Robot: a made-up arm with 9 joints. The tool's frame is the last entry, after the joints. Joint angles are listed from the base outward.
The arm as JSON. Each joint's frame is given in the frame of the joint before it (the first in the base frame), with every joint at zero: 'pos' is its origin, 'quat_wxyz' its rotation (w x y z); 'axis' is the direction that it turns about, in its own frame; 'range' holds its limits. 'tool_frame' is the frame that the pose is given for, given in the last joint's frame.
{
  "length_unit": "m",
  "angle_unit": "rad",
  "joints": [
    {
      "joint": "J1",
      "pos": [
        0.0,
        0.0,
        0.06
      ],
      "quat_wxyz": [
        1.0,
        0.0,
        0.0,
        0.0
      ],
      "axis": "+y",
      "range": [
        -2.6,
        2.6
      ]
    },
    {
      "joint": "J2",
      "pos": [
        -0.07,
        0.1,
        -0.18
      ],
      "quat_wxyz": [
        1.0,
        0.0,
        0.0,
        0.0
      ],
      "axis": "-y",
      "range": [
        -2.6,
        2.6
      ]
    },
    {
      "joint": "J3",
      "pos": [
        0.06,
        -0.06,
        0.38
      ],
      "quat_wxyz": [
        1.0,
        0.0,
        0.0,
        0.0
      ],
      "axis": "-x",
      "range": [
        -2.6,
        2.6
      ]
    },
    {
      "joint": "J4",
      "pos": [
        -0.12,
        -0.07,
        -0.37
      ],
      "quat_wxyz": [
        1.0,
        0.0,
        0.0,
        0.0
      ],
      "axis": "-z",
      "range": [
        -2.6,
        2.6
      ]
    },
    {
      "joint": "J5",
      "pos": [
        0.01,
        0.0,
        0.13
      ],
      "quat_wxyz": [
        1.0,
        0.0,
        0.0,
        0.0
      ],
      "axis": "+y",
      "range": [
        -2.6,
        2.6
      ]
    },
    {
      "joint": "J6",
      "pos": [
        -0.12,
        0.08,
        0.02
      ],
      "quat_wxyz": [
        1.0,
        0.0,
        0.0,
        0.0
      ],
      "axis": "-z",
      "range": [
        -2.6,
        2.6
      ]
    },
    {
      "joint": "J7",
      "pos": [
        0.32,
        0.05,
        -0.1
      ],
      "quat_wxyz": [
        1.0,
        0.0,
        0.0,
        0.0
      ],
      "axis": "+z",
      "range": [
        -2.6,
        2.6
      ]
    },
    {
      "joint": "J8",
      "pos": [
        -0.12,
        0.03,
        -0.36
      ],
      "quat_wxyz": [
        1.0,
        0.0,
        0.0,
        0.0
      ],
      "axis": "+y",
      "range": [
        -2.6,
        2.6
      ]
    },
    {
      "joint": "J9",
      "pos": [
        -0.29,
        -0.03,
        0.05
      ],
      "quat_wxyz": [
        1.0,
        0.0,
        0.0,
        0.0
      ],
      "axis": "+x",
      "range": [
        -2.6,
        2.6
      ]
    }
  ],
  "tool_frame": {
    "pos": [
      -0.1,
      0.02,
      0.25
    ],
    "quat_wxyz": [
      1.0,
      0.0,
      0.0,
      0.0
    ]
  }
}
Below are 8 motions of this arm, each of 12 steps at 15 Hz.
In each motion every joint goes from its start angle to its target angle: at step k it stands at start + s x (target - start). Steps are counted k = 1, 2, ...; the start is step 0. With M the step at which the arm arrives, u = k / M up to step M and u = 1 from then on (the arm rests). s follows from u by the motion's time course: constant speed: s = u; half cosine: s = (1 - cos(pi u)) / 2; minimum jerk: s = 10 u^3 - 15 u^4 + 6 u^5.
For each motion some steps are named. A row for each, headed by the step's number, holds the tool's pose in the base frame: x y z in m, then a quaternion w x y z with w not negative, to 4 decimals.
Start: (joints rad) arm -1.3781 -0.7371 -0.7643 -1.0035 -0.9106 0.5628 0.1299 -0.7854 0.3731
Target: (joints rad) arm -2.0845 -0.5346 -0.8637 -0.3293 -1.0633 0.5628 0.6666 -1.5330 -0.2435
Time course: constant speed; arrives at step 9
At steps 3, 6, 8, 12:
3: 0.3381 0.8286 0.0086 0.0451 -0.5430 0.8324 -0.1012
6: 0.3858 0.8370 0.3070 0.2574 -0.4850 0.8355 0.0209
8: 0.3392 0.7975 0.5093 0.3954 -0.4670 0.7849 0.0971
12: 0.2930 0.7652 0.6009 0.4601 -0.4638 0.7457 0.1308

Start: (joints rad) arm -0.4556 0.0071 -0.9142 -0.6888 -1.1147 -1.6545 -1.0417 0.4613 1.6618
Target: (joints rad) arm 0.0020 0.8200 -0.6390 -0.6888 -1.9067 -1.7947 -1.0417 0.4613 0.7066
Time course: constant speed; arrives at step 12
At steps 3, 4, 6, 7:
3: 0.0822 0.4944 -0.2115 0.3097 0.4482 -0.3954 0.7395
4: 0.0772 0.4815 -0.1988 0.3159 0.4084 -0.4533 0.7266
6: 0.0630 0.4617 -0.1769 0.3168 0.3286 -0.5649 0.6874
7: 0.0549 0.4549 -0.1673 0.3115 0.2893 -0.6180 0.6613

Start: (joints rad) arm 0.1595 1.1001 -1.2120 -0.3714 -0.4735 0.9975 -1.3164 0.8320 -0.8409
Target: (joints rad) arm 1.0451 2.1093 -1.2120 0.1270 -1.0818 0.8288 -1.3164 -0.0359 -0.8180
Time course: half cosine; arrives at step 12
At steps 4, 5, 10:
4: -0.2433 0.0464 0.4208 0.6420 0.6793 0.3551 0.0188
5: -0.2828 0.0265 0.4601 0.6279 0.6972 0.3444 -0.0320
10: -0.3987 -0.0675 0.6545 0.5123 0.7465 0.3134 -0.2865

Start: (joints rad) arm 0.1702 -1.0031 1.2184 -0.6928 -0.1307 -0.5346 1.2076 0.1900 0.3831
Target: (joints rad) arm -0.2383 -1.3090 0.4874 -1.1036 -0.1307 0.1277 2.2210 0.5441 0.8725
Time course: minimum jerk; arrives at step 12
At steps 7, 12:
7: 0.1253 0.0769 -0.3938 0.2283 -0.1872 -0.5774 -0.7612
12: 0.1292 0.2562 -0.3703 0.2410 -0.1446 -0.4966 -0.8212

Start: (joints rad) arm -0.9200 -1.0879 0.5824 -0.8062 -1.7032 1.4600 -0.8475 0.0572 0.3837
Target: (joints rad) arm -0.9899 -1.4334 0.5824 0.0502 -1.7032 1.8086 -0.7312 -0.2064 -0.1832
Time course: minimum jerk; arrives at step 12
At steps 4, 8, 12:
4: 0.1262 0.1685 0.2512 0.5666 0.6204 -0.1973 -0.5051
8: 0.3793 0.1164 0.3034 0.5023 0.4462 -0.2838 -0.6842
12: 0.4623 0.0687 0.3228 0.4599 0.3860 -0.2988 -0.7418

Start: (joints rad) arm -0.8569 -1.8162 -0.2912 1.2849 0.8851 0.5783 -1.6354 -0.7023 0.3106
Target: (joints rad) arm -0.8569 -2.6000 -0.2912 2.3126 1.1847 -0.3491 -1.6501 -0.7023 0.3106
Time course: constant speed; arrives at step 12
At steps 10, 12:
10: -0.0791 0.0200 -0.9180 0.3634 0.6807 -0.3898 0.5026
12: -0.1057 -0.1311 -0.9235 0.3999 0.6719 -0.3278 0.5303

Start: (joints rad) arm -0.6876 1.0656 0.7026 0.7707 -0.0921 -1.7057 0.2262 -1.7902 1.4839
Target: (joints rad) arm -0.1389 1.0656 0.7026 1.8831 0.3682 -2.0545 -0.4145 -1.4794 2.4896
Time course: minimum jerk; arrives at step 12
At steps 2, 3, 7, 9, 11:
2: 0.4948 -0.5886 0.2441 0.2365 -0.2106 -0.2344 0.9191
3: 0.5035 -0.5885 0.2145 0.2434 -0.1901 -0.2471 0.9184
7: 0.5559 -0.5017 0.0484 0.2562 -0.0106 -0.3379 0.9056
9: 0.5696 -0.4366 0.0390 0.2328 0.0599 -0.3704 0.8972
11: 0.5739 -0.4105 0.0489 0.2186 0.0838 -0.3820 0.8940

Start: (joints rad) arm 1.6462 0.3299 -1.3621 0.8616 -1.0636 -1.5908 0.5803 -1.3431 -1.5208
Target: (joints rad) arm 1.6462 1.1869 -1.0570 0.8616 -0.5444 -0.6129 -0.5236 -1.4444 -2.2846
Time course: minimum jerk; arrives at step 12
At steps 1, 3, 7, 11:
1: -0.3458 0.7687 -0.2848 0.8775 -0.3061 -0.3018 -0.2126
3: -0.2814 0.8333 -0.2896 0.8295 -0.3924 -0.2792 -0.2828
7: 0.1482 0.9236 -0.3049 0.4389 -0.6894 0.0279 -0.5755
11: 0.2971 0.7879 -0.3084 0.1642 -0.7214 0.3071 -0.5986

